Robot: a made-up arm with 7 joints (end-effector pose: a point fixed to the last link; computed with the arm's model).
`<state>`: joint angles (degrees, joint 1 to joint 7).
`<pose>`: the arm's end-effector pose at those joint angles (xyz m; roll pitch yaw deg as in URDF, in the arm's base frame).
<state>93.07 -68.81 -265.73 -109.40 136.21 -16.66 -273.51</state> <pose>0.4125 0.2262 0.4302 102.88 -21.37 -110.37</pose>
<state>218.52 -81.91 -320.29 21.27 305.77 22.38 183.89</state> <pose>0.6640 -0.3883 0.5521 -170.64 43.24 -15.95</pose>
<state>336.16 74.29 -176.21 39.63 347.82 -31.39 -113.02</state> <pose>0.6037 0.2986 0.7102 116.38 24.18 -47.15</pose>
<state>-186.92 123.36 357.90 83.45 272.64 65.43 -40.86</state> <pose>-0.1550 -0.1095 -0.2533 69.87 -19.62 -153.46</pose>
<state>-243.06 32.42 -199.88 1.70 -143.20 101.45 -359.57</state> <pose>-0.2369 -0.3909 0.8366 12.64 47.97 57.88</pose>
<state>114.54 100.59 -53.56 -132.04 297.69 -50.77 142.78</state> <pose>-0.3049 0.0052 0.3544 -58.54 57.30 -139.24</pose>
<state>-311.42 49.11 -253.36 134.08 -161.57 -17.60 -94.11</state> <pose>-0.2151 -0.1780 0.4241 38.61 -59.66 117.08</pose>
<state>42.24 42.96 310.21 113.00 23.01 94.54 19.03</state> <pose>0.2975 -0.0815 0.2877 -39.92 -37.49 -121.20</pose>
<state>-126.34 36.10 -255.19 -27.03 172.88 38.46 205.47</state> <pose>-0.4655 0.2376 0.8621 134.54 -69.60 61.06</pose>
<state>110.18 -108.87 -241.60 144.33 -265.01 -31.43 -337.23</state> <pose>-0.2183 0.1140 0.2022 -161.56 61.15 -136.54</pose>
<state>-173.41 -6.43 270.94 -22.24 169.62 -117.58 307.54</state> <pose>0.0834 0.0133 0.9761 80.29 -47.46 -171.79</pose>
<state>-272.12 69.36 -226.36 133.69 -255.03 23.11 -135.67</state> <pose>-0.2006 -0.0247 0.5754 167.70 56.91 96.17</pose>
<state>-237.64 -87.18 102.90 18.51 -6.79 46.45 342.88</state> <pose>0.2278 0.7517 0.2795 -84.29 -13.68 -149.32</pose>
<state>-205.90 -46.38 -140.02 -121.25 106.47 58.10 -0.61</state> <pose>-0.1304 0.0827 0.6392 -103.24 -0.91 -38.73</pose>
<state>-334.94 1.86 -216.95 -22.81 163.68 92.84 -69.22</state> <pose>0.2223 0.0708 0.9384 -63.76 10.98 125.96</pose>
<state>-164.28 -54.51 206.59 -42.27 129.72 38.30 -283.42</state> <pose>0.3824 -0.0144 0.9343 165.86 10.34 121.06</pose>
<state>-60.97 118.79 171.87 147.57 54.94 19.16 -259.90</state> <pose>0.0610 0.1139 0.4676 154.87 -32.04 82.69</pose>
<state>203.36 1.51 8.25 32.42 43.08 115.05 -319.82</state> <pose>-0.1445 0.1988 0.8800 42.91 11.29 -16.77</pose>
